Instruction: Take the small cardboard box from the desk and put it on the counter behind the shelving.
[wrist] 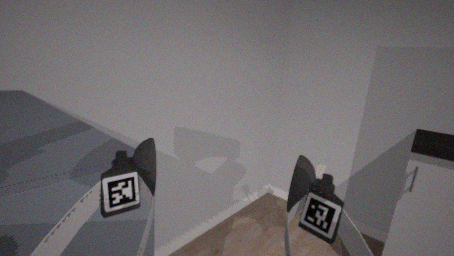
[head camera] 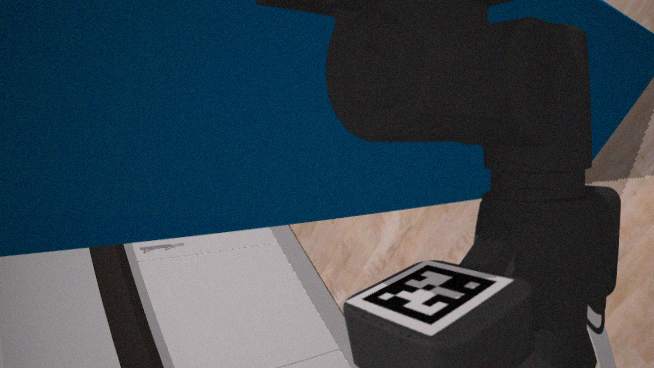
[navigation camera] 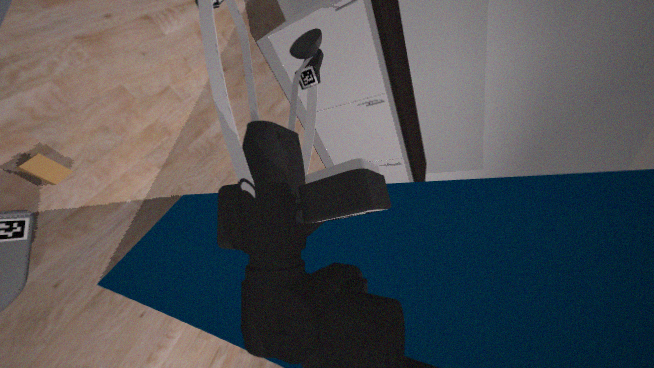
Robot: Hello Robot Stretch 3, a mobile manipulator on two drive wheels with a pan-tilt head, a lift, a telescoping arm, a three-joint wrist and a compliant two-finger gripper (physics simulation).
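Places are measured from the robot's base along level axes (x up, y left, z back), in metres.
Pixels of known places: gripper, fingertip midpoint: [wrist: 224, 165].
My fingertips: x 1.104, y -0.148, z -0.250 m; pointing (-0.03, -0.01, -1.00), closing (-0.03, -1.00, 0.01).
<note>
Behind a point stands the place of what it marks.
A small orange-tan box [navigation camera: 45, 168] @[x 0.050, y -0.197, z -0.185 m] lies on the wood floor at the left of the navigation view, near my base. I cannot tell if it is the cardboard box of the task. My gripper [navigation camera: 257, 23] [wrist: 224, 165] @[x 1.104, y -0.148, z -0.250 m] is open, with wide-apart fingertips and no object between them. It is far from the box, over the floor and white cabinet side. A white cabinet has a dark top, seen as a dark strip [head camera: 127, 310] [navigation camera: 406, 100] [wrist: 433, 144]; it may be the counter. I cannot identify the desk or the shelving for certain.
A large dark blue flat surface [head camera: 160, 125] @[x 1.146, y -0.529, z 0.029 m] [navigation camera: 500, 260] @[x 1.290, y -0.513, z 0.047 m] lies under or behind my dark wrist. A grey-blue block-like piece [wrist: 55, 165] @[x 1.060, y 0.035, z -0.319 m] stands at the left of the wrist view. A grey wall [wrist: 225, 65] @[x 1.217, y -0.117, z -1.697 m] rises ahead. My grey base [navigation camera: 12, 270] @[x 0.160, y -0.144, z 0.112 m] shows at the left.
</note>
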